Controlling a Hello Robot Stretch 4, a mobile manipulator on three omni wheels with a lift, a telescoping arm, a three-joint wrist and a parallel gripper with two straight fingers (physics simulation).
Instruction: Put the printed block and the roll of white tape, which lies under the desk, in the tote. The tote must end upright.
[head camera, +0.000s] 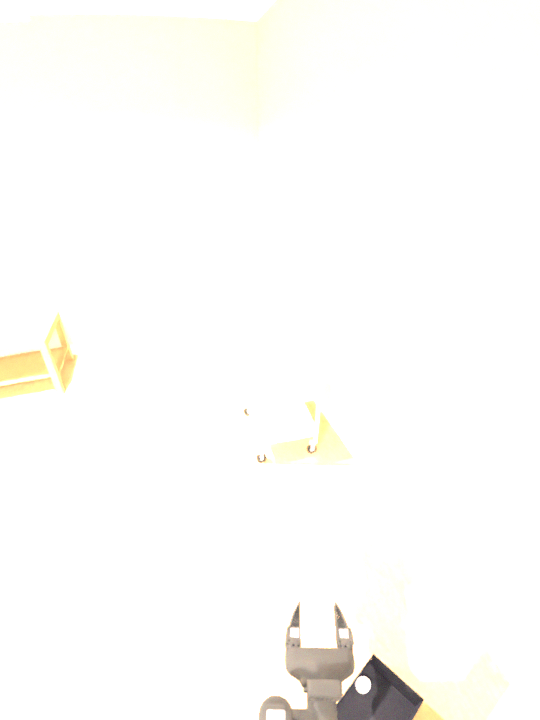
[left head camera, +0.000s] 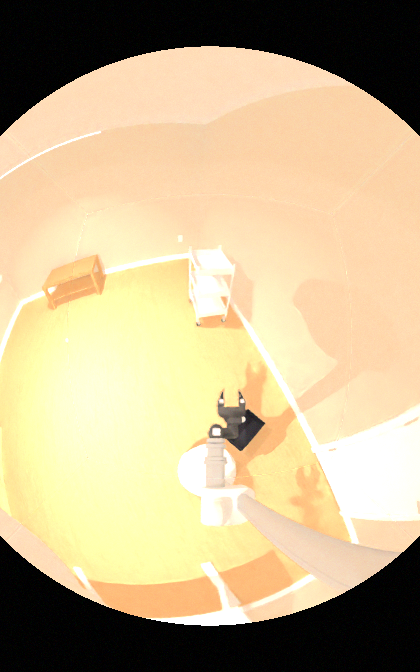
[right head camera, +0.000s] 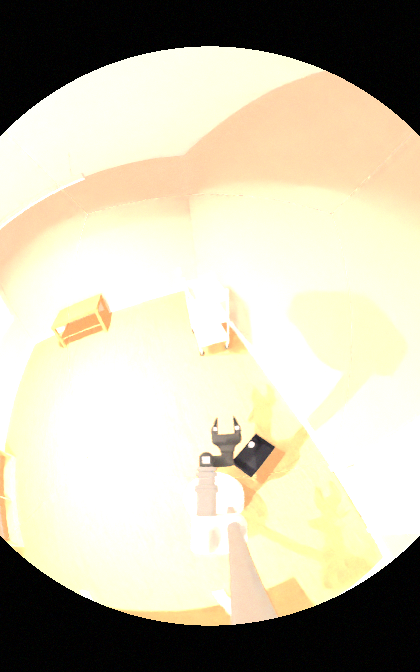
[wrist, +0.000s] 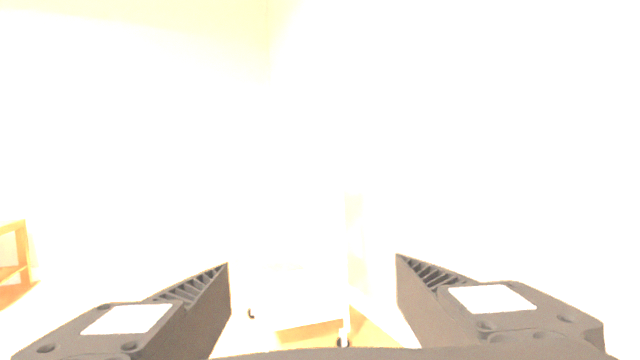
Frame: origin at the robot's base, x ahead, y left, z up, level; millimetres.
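Where they show: gripper, fingertip midpoint: (head camera: 317, 604) (right head camera: 224, 416) (wrist: 313, 283).
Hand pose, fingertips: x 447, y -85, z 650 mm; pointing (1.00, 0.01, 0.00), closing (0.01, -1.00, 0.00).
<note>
After its pixels a point has its place.
My gripper (head camera: 317, 604) @[x 447, y -85, z 650 mm] (left head camera: 231, 391) (right head camera: 226, 419) @[x 447, y -85, z 650 mm] (wrist: 313, 283) @[x 447, y -85, z 650 mm] is open, with nothing between its fingers, and is held out in front of the base. The black tote (head camera: 401, 677) @[x 437, y -410, z 72 mm] (left head camera: 252, 430) (right head camera: 263, 447) @[x 397, y -402, z -24 mm] is upright, behind and to the right of the fingers, beside the wrist. A small round white thing (head camera: 362, 684) @[x 436, y -294, z 0 mm] (right head camera: 251, 444) @[x 431, y -301, z 0 mm] shows inside the tote; it is too washed out to tell whether it is the roll of tape. The printed block cannot be made out in any view. Part of the desk's white leg (left head camera: 216, 580) (right head camera: 221, 600) shows at the bottom edge.
A white cart (left head camera: 212, 259) (right head camera: 212, 335) @[x 1657, y -2, z 105 mm] stands ahead, near the right wall. A low wooden table (head camera: 23, 366) @[x 2166, y 2063, z 122 mm] (left head camera: 72, 274) (right head camera: 80, 311) @[x 2022, y 1993, z 422 mm] (wrist: 21, 245) @[x 2493, y 1880, z 251 mm] stands farther left by the far wall. A wall runs along the right side. The pictures are strongly overexposed.
</note>
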